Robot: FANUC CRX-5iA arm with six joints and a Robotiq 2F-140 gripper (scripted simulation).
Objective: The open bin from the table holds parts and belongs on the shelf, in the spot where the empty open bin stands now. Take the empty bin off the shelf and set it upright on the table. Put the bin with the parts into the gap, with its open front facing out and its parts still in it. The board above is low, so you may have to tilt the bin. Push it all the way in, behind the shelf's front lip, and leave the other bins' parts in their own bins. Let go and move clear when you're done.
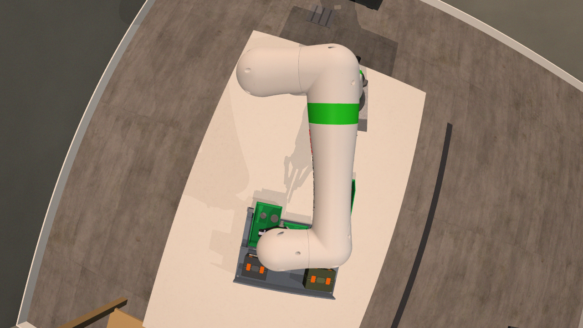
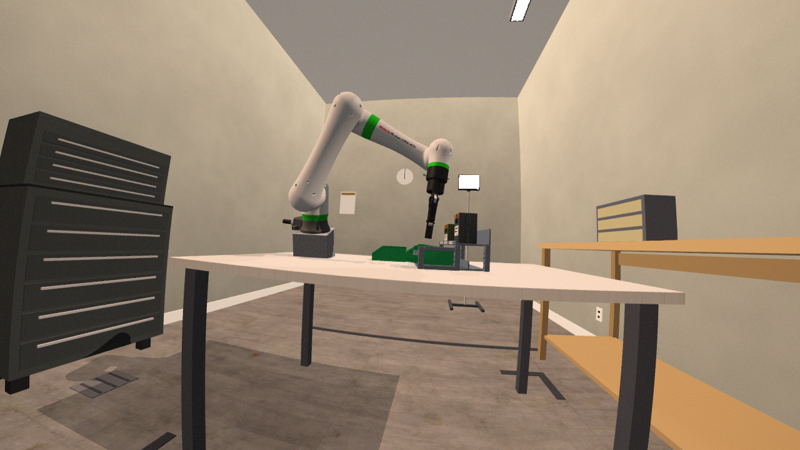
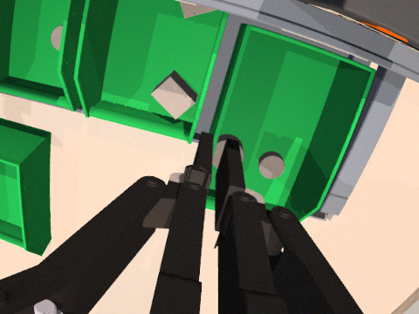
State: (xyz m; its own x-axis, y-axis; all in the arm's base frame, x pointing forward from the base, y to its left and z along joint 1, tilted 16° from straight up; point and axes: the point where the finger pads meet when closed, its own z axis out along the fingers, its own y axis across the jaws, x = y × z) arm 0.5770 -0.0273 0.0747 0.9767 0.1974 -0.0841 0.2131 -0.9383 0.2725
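My gripper is now 8 cm to the right of the grey shelf, 8 cm above it and 6 cm short of it. Also, from my hand: grey cube 13 cm below, 4 cm to the left, 1 cm behind.
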